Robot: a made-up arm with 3 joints. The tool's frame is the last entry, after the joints.
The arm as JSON. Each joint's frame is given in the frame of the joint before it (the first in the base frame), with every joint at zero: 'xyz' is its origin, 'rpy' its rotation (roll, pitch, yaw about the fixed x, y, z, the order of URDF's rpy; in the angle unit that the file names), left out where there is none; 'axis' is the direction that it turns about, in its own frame. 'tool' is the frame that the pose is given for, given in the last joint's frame.
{
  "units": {
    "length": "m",
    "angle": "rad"
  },
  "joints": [
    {
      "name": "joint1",
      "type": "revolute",
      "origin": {
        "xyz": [
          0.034,
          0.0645,
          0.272
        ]
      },
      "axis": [
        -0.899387,
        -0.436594,
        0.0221
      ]
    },
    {
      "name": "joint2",
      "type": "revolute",
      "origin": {
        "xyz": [
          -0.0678,
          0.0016,
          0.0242
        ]
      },
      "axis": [
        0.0,
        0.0,
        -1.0
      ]
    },
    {
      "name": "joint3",
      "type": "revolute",
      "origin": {
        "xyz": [
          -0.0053,
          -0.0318,
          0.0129
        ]
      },
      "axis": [
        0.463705,
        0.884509,
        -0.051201
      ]
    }
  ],
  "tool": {
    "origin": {
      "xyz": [
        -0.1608,
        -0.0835,
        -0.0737
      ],
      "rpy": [
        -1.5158,
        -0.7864,
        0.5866
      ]
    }
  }
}
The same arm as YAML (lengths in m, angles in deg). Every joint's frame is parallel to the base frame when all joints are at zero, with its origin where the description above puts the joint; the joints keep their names.
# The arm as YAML. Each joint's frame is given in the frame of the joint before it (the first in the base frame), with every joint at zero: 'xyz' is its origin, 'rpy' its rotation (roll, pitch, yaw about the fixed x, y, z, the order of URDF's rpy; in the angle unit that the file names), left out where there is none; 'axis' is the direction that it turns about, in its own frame. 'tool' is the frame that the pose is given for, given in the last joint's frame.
units:
  length: m
  angle: deg
joints:
  - name: joint1
    type: revolute
    origin:
      xyz: [0.034, 0.0645, 0.272]
    axis: [-0.899387, -0.436594, 0.0221]
  - name: joint2
    type: revolute
    origin:
      xyz: [-0.0678, 0.0016, 0.0242]
    axis: [0.0, 0.0, -1.0]
  - name: joint3
    type: revolute
    origin:
      xyz: [-0.0053, -0.0318, 0.0129]
    axis: [0.463705, 0.884509, -0.051201]
tool:
  origin:
    xyz: [-0.1608, -0.0835, -0.0737]
    rpy: [-86.85, -45.06, 33.61]

